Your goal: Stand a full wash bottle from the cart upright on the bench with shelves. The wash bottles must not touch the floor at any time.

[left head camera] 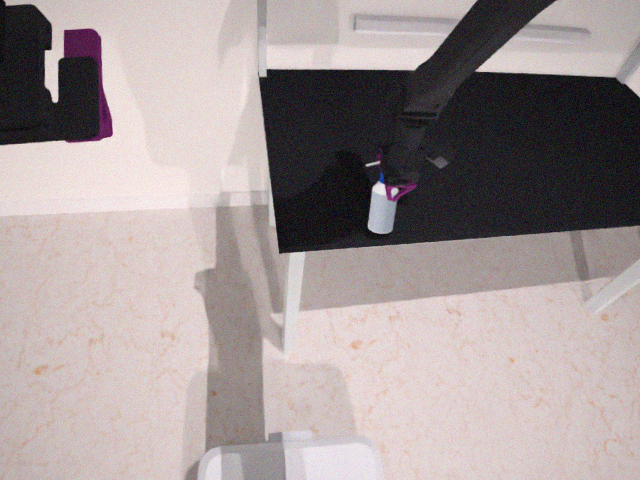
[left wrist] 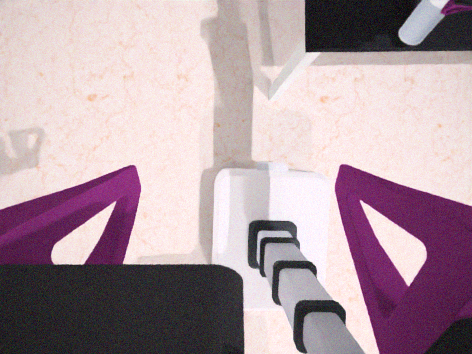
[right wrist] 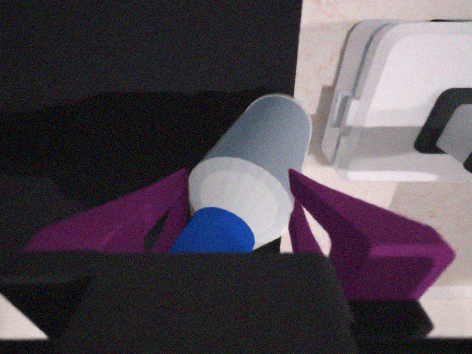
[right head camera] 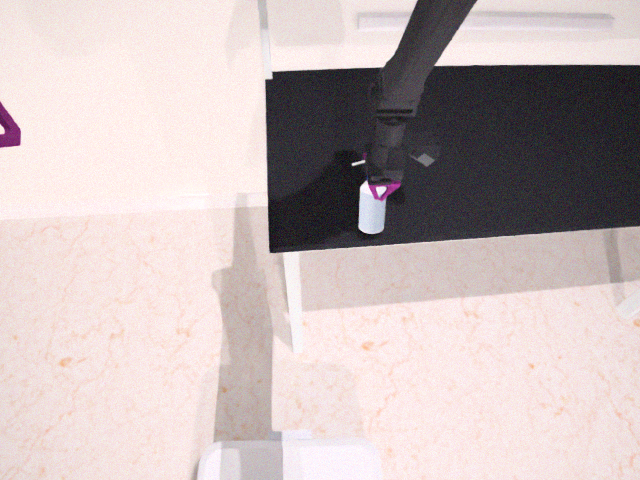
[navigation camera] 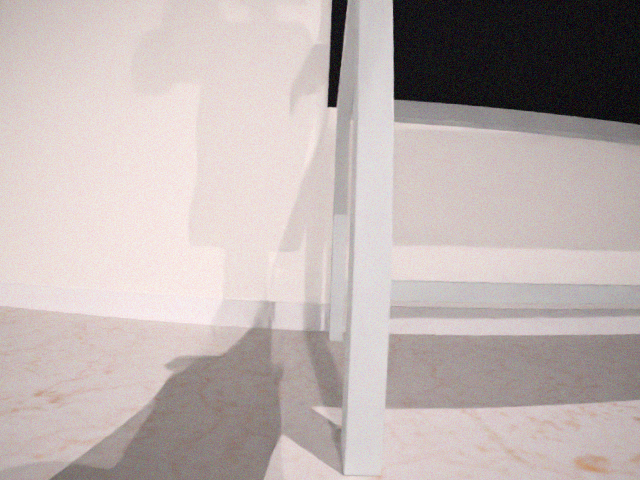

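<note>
A pale wash bottle with a blue cap is near upright over the black top of the bench, near its front edge and left corner. My right gripper is shut on the bottle's upper part, below the cap. I cannot tell for sure whether the base touches the bench. My left gripper is open and empty, away to the left, above the robot's base. The cart does not show.
A white bench leg stands at the front left corner. A frame post rises at the back left. A pale rail runs behind the bench. The robot's white base is in front.
</note>
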